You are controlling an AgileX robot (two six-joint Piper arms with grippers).
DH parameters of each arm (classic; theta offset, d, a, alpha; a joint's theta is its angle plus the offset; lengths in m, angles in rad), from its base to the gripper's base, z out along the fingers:
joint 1: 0 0.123 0 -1.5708
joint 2: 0.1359 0 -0.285 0
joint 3: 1.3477 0 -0.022 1.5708
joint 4: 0 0.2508 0 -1.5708
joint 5: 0 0 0.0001 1.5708
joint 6: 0 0.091 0 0
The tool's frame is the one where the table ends.
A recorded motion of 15 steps. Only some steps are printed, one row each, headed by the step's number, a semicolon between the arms.
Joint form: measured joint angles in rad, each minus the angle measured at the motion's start. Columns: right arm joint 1, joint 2, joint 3, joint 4, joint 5, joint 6; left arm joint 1, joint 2, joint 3, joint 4, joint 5, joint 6.
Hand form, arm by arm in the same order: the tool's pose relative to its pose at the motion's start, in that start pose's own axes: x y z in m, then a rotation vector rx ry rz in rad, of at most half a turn. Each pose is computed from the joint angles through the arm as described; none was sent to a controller.
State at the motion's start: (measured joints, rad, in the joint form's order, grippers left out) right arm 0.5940 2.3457 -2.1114 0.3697 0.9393 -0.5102; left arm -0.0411 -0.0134 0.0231 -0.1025 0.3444 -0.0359
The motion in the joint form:
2: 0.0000 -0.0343 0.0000 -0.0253 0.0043 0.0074; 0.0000 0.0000 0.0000 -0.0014 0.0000 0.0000
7: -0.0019 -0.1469 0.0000 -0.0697 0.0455 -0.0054; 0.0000 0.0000 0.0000 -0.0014 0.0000 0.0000
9: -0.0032 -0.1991 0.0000 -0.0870 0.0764 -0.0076; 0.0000 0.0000 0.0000 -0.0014 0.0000 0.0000
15: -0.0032 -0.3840 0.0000 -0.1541 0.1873 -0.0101; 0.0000 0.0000 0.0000 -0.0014 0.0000 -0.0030
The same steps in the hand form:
2: -0.0060 0.0016 -0.0163 0.0252 -0.0178 -0.0172; 0.0000 0.0000 0.0000 0.0005 0.0000 -0.0013
7: -0.0207 0.0109 -0.0707 0.0725 -0.0669 -0.0832; 0.0000 0.0000 0.0000 0.0005 0.0000 -0.0013
9: -0.0246 0.0162 -0.0962 0.0886 -0.0802 -0.1063; 0.0000 0.0000 0.0000 0.0005 0.0000 -0.0013
15: -0.0281 0.0394 -0.1855 0.1553 -0.1215 -0.1800; 0.0000 0.0000 0.0000 0.0005 0.0000 -0.0043

